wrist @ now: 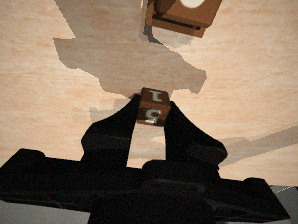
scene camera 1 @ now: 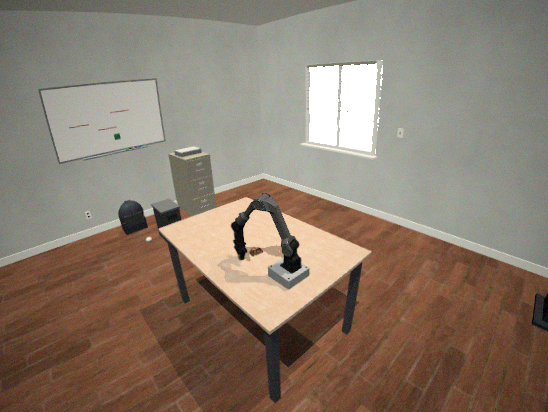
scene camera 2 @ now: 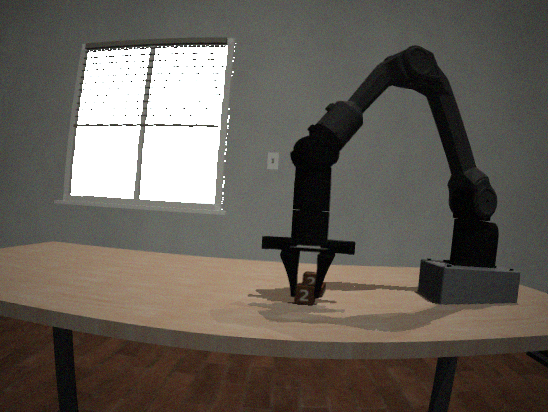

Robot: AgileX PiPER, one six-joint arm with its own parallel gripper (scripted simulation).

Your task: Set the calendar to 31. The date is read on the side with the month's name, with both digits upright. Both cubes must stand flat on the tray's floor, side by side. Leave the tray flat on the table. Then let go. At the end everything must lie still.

Path:
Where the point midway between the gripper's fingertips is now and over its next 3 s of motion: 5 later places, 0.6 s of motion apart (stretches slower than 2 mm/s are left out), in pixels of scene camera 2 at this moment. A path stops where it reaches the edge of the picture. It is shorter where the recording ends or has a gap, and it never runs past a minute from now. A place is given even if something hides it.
My gripper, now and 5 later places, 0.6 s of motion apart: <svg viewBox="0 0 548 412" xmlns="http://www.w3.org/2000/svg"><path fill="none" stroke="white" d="M305 296L308 265L309 240L311 239L315 238L315 240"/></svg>

